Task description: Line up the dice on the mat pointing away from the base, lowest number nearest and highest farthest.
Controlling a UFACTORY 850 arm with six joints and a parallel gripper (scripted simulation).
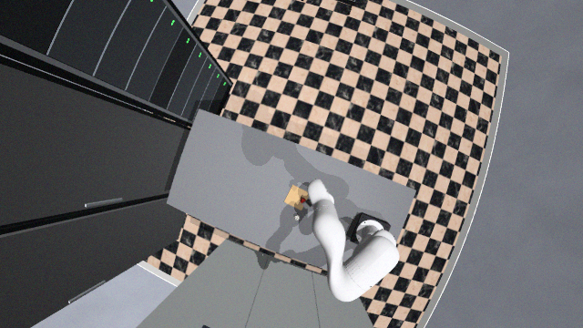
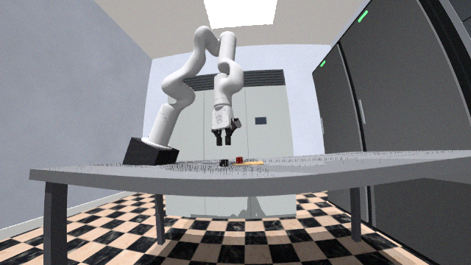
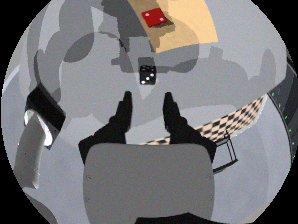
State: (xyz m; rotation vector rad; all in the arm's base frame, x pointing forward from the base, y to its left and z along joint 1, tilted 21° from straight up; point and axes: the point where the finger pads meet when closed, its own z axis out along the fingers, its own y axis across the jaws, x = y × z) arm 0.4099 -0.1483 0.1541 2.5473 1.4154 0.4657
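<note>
My hand is 10 cm above the black die. From my hand the other things lie so: tan mat (11 cm below, 11 cm ahead, 9 cm to the left); red die (10 cm to the left, 9 cm below, 6 cm ahead); white die (22 cm to the left, 10 cm below, 7 cm ahead).
</note>
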